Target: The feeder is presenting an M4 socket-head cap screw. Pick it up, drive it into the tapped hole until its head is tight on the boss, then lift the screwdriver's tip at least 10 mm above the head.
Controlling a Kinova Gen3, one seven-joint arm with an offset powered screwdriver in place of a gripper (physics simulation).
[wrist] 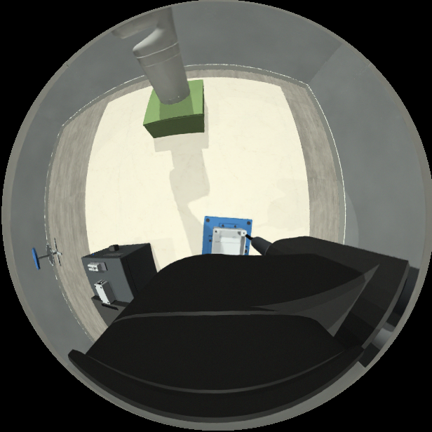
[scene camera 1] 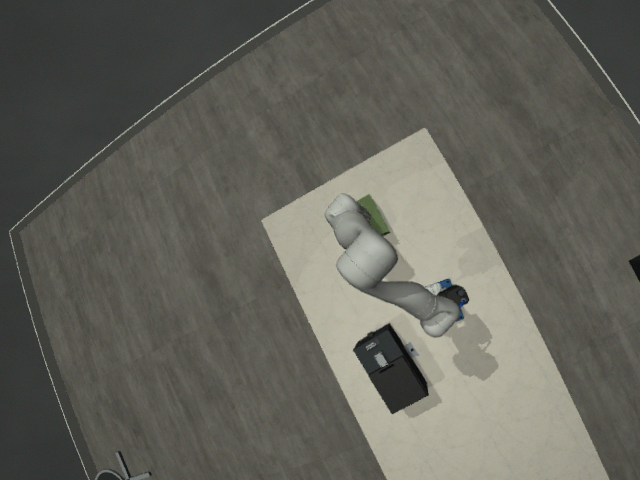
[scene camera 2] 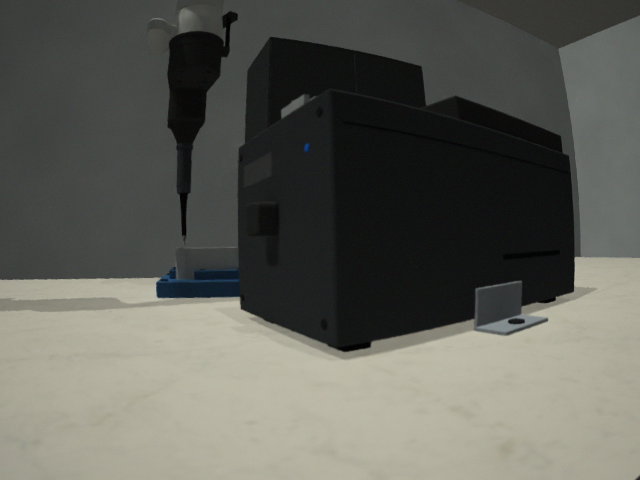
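My screwdriver points straight down over a corner of the white housing. A small light piece, which looks like the screw, is at its tip, wider above and thin below. Its lower end is at or just above the housing's top edge; contact is too small to tell. In the wrist view the tip is at the corner boss. The tapped hole is hidden. The housing sits in a blue fixture. The black feeder stands apart from it.
A small grey angle bracket stands beside the feeder. The arm's base is on a green block. The arm reaches over the pale table. A dark box rises behind the feeder's front edge in scene camera 2.
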